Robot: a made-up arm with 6 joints.
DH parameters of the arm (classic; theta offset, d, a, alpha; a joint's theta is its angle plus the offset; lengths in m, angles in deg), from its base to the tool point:
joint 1: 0 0.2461 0 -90
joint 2: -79.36 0 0.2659 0
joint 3: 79.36 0 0.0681 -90
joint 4: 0 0.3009 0 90
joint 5: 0 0 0.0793 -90
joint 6: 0 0.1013 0 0
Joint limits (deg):
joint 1: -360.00..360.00
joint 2: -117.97..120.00
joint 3: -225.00..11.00
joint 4: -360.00..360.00
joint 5: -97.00..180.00
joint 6: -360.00..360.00
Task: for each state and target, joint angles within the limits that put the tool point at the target. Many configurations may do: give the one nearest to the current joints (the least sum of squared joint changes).
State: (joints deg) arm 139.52 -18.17 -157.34 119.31 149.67 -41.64
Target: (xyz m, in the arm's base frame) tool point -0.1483 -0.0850 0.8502
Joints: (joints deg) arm 167.98 0.48 -148.06 114.41 114.77 -41.64
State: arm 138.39 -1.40 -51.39 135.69 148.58 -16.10
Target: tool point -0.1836 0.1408 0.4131
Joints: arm 124.12 -13.83 -21.94 131.45 168.83 -16.10
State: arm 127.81 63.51 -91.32 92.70 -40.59 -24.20
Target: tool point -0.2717 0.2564 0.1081
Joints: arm 155.70 50.60 -69.34 108.12 -56.62 -24.20
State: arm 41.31 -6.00 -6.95 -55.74 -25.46 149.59
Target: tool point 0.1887 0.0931 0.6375
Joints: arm 8.67 -44.14 -45.83 -32.00 -30.84 149.59
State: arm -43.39 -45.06 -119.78 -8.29 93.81 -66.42
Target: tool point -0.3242 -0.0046 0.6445
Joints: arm -7.42 -83.77 -116.60 -21.53 117.59 -66.42
